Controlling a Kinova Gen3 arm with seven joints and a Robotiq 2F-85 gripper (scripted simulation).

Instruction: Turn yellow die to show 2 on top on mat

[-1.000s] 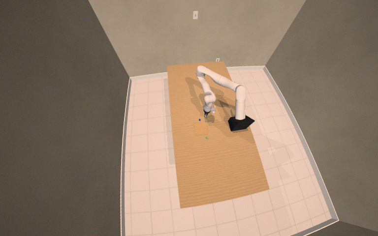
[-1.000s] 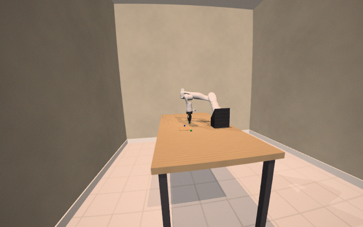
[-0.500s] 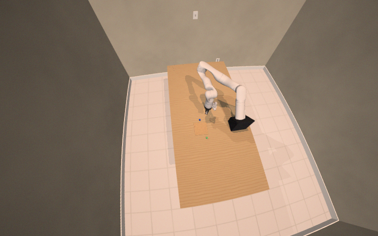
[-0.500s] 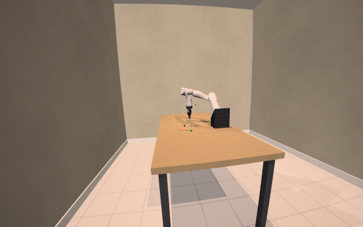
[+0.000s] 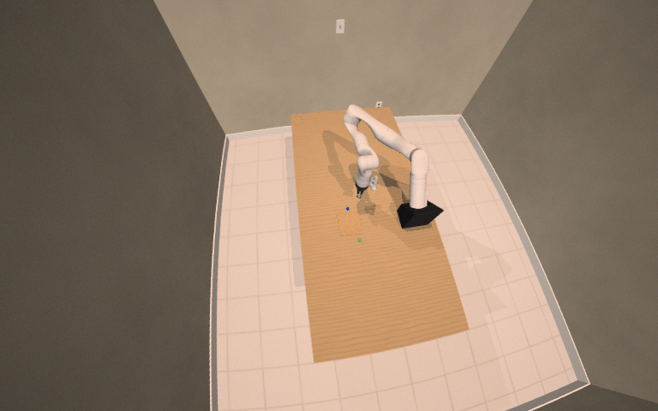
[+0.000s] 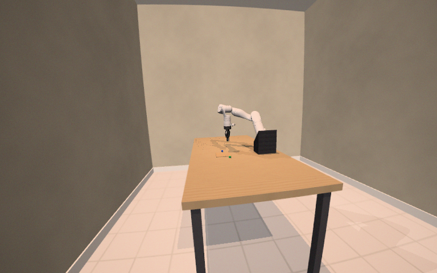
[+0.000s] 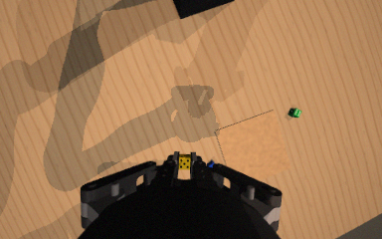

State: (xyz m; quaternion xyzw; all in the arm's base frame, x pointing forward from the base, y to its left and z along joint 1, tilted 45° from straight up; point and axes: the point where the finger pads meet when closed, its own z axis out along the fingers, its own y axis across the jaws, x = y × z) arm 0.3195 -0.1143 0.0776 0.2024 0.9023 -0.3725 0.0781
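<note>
My hand is 2 cm above the yellow die. Round my hand: green die 3 cm ahead, 25 cm to the left, 11 cm below; blue die 7 cm ahead, 3 cm to the left, 11 cm below; tan mat 8 cm ahead, 13 cm to the left, 12 cm below.
</note>
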